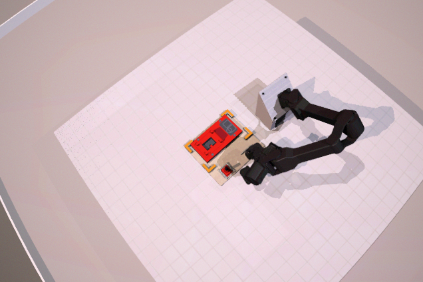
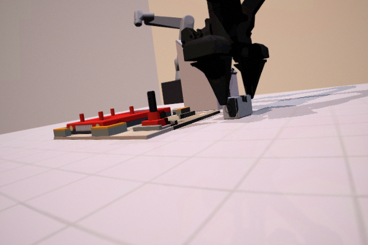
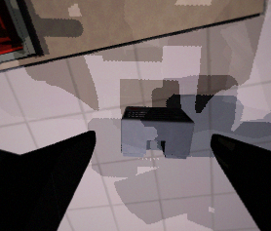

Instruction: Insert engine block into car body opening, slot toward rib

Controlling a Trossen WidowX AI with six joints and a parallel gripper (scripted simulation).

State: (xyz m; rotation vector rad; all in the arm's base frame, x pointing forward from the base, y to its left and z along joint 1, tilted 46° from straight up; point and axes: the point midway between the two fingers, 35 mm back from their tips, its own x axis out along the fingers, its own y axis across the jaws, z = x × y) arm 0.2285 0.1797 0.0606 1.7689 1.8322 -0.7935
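Now: gripper tip right at the engine block.
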